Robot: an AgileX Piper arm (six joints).
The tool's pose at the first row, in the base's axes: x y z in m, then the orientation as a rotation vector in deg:
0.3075, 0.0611, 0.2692, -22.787, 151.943, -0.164
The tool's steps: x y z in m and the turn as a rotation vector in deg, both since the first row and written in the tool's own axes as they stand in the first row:
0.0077, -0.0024, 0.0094, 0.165, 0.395, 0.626
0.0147, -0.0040, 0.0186, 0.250, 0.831, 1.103
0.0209, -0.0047, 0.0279, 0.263, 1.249, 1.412
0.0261, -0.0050, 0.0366, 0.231, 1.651, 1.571
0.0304, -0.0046, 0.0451, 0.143, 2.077, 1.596
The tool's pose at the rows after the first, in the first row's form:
0.3057, 0.0573, 0.2576, -21.940, 152.437, -0.265
0.3042, 0.0544, 0.2464, -21.318, 152.948, -0.316
0.3032, 0.0526, 0.2353, -20.940, 153.416, -0.319
0.3027, 0.0514, 0.2253, -20.773, 153.845, -0.308
0.3026, 0.0511, 0.2158, -20.807, 154.279, -0.268

